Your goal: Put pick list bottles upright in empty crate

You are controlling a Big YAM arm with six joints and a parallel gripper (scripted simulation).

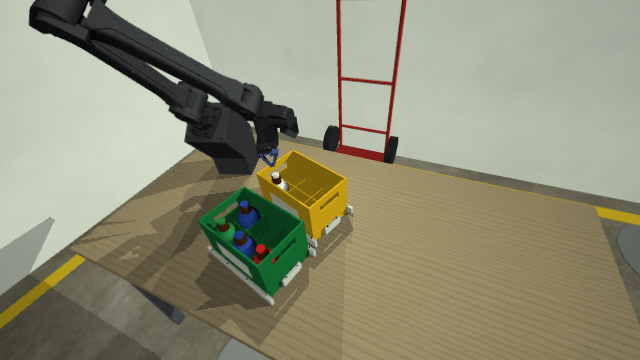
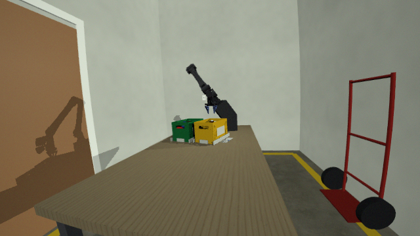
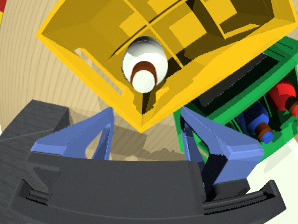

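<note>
Right now the green crate is 23 cm to the right of my hand, 15 cm below it and 2 cm ahead of it. The rest, counted from my hand: white-labelled bottle 15 cm below; green-label bottle 24 cm to the right, 15 cm below, 8 cm behind; yellow crate 15 cm below, 10 cm ahead.
</note>
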